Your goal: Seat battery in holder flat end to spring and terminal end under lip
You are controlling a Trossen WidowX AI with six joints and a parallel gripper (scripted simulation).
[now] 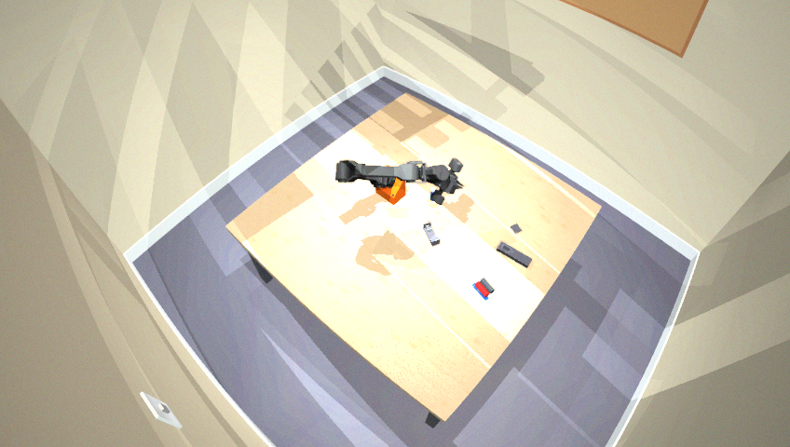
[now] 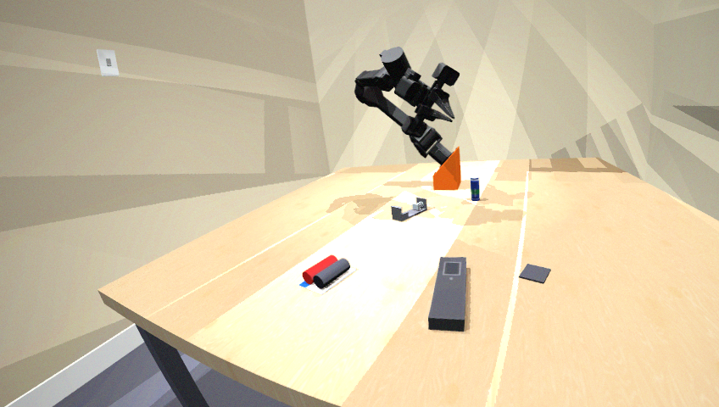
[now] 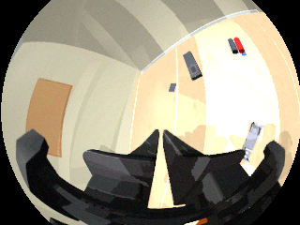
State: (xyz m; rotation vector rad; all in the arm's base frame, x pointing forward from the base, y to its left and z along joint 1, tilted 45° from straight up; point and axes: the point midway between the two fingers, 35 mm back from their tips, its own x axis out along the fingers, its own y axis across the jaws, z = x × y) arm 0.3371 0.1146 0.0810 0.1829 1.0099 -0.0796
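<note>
My gripper tip is 20 cm above the green battery, 16 cm past it and 4 cm to the right of it. The rest, counted from my gripper tip: white card: 27 cm ahead, 23 cm below, 21 cm to the right; remote control: 30 cm ahead, 22 cm below; battery door: 24 cm below, 24 cm ahead, 13 cm to the left.
</note>
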